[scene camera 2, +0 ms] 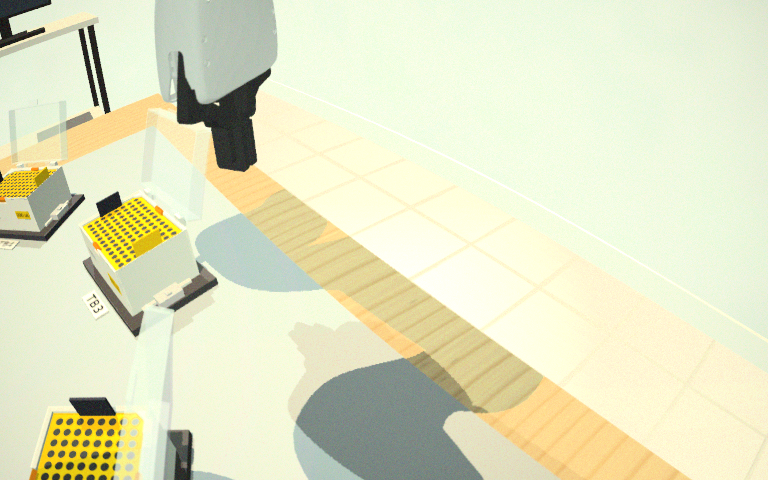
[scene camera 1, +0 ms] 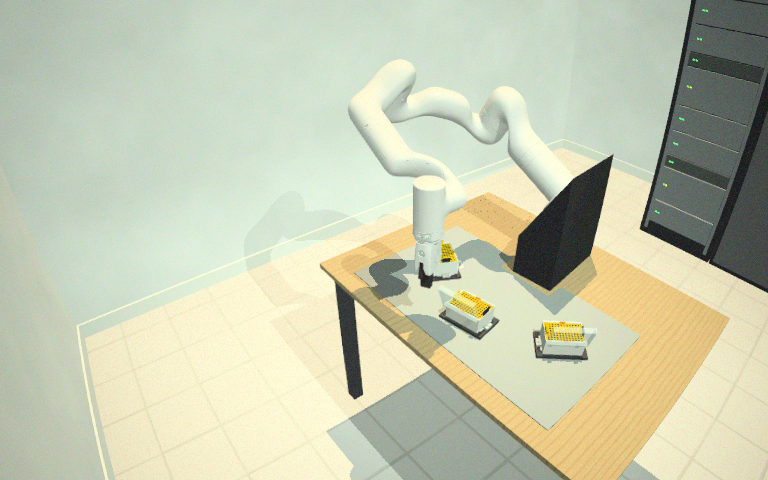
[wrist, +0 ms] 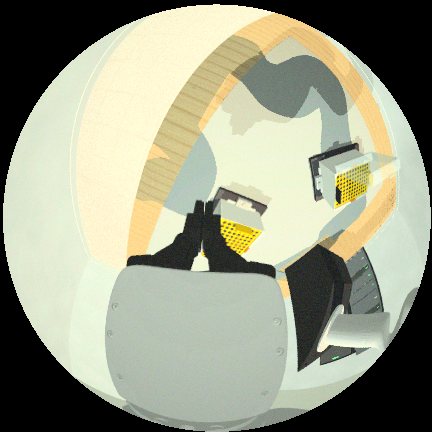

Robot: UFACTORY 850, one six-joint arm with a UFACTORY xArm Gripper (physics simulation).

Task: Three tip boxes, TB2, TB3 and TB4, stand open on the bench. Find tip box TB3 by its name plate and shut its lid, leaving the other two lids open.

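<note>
TB3 (scene camera 1: 468,318) (scene camera 2: 161,278) (wrist: 241,214), a white box with a yellow tip rack, is the middle one; its name plate (scene camera 2: 95,303) is readable in scene camera 2. Its clear lid (scene camera 1: 446,294) (scene camera 2: 174,164) stands open, roughly upright. My gripper (scene camera 1: 425,284) (scene camera 2: 236,167) (wrist: 204,211) is shut and empty, raised above the bench on the lid's outer side, apart from it in scene camera 2. The fingers hide part of TB3 in the wrist view. A far box (scene camera 1: 564,347) (scene camera 2: 49,202), its plate apparently TB4, and another box (scene camera 1: 450,268) (scene camera 2: 90,441) (wrist: 326,175), plate unseen, have open lids.
The boxes stand on a grey mat (scene camera 1: 526,390) on the wooden bench (scene camera 1: 668,339). A tall black wedge-shaped block (scene camera 1: 552,243) (wrist: 312,295) stands by the arm's base. A server rack (scene camera 1: 714,135) stands behind. The bench edge runs near the gripper's side of TB3.
</note>
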